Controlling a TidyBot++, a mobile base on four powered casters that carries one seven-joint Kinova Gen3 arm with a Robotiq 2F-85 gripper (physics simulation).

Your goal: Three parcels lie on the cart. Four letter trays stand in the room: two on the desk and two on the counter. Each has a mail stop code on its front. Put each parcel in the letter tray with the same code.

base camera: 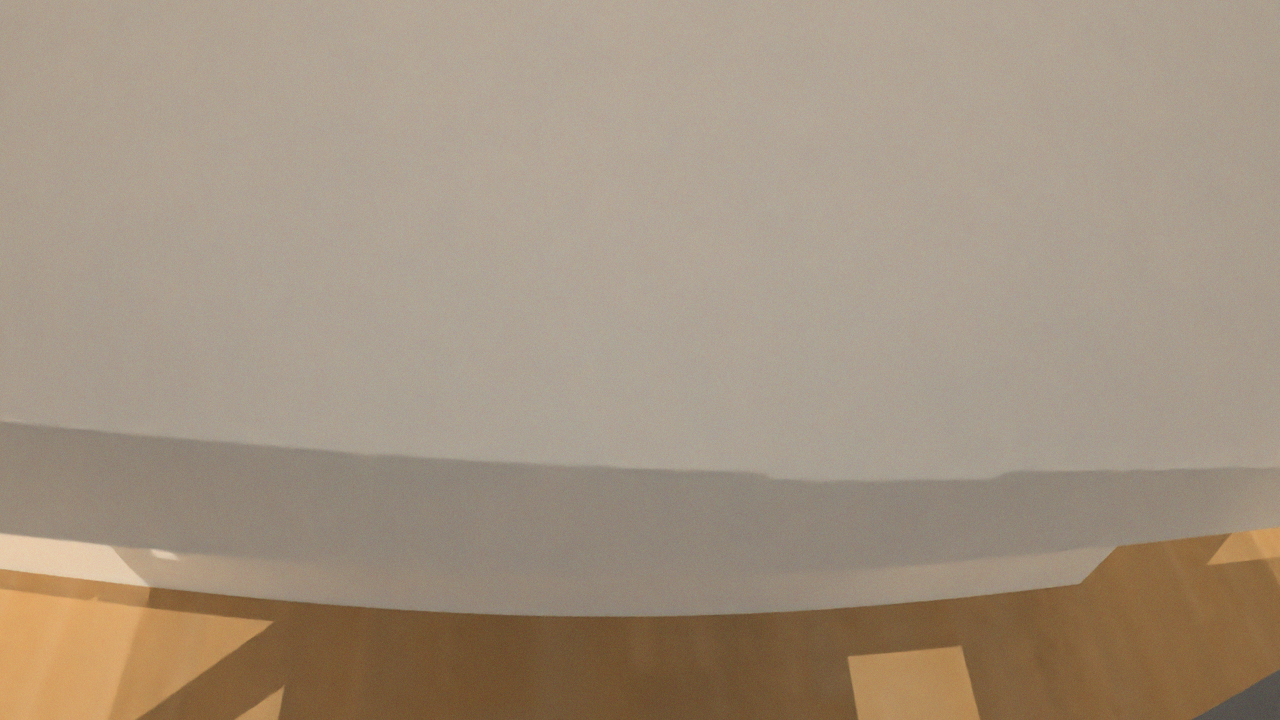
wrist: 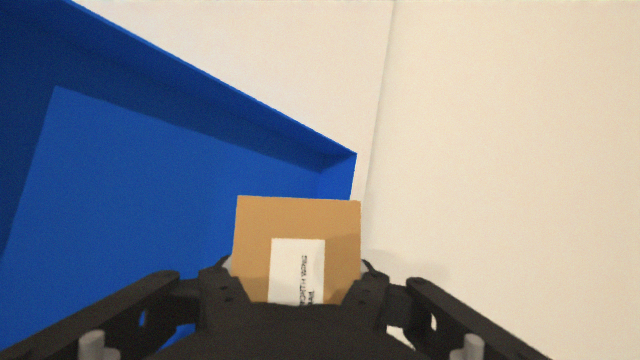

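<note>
My gripper is shut on a brown parcel at the bottom middle of the wrist view. The parcel has a white label with small dark print, partly hidden behind the gripper and too blurred to read surely; no mail stop code can be read on it. A blue letter tray fills the left of the wrist view. The parcel is in front of the tray's right end and covers part of it; how high it is above the tray cannot be told. The tray's code does not show. The cart does not show in either view.
A pale surface lies beside the tray, with a plain pale area to the right past a thin line. In the base camera view a large light grey panel stands close in front, above a wooden floor.
</note>
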